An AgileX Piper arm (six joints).
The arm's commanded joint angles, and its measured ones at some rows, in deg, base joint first. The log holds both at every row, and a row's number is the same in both.
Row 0, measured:
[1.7, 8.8, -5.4, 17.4, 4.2, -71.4]
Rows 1 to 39, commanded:
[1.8, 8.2, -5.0, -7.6, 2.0, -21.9]
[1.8, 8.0, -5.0, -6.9, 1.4, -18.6]
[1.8, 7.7, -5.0, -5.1, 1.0, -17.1]
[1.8, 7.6, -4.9, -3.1, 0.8, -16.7]
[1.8, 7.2, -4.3, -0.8, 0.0, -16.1]
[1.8, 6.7, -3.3, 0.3, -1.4, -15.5]
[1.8, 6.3, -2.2, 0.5, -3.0, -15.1]
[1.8, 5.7, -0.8, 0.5, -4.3, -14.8]
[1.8, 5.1, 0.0, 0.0, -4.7, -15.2]
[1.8, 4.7, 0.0, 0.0, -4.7, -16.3]
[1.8, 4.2, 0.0, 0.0, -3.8, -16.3]
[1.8, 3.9, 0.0, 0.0, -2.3, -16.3]
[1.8, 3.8, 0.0, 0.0, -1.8, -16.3]
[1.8, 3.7, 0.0, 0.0, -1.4, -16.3]
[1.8, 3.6, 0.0, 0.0, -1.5, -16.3]
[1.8, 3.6, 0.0, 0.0, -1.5, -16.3]
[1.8, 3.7, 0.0, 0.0, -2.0, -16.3]
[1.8, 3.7, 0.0, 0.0, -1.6, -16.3]
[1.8, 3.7, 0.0, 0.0, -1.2, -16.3]
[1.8, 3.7, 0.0, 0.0, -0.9, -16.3]
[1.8, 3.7, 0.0, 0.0, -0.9, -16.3]
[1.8, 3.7, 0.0, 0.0, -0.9, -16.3]
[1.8, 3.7, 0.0, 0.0, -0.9, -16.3]
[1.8, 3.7, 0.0, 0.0, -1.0, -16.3]
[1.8, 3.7, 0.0, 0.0, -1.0, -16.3]
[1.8, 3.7, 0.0, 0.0, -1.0, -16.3]
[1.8, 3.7, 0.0, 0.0, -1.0, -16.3]
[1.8, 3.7, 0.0, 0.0, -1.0, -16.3]
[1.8, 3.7, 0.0, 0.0, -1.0, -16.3]
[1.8, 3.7, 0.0, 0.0, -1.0, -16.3]
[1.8, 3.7, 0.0, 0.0, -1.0, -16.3]
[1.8, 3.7, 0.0, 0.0, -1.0, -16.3]
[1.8, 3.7, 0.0, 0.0, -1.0, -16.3]
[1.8, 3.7, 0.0, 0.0, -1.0, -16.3]
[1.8, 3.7, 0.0, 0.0, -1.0, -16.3]
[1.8, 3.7, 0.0, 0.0, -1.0, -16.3]
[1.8, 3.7, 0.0, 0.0, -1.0, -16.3]
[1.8, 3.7, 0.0, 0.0, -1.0, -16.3]
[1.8, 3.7, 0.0, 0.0, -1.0, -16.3]
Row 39, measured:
[1.7, 3.9, -0.2, 0.0, -0.7, -16.5]
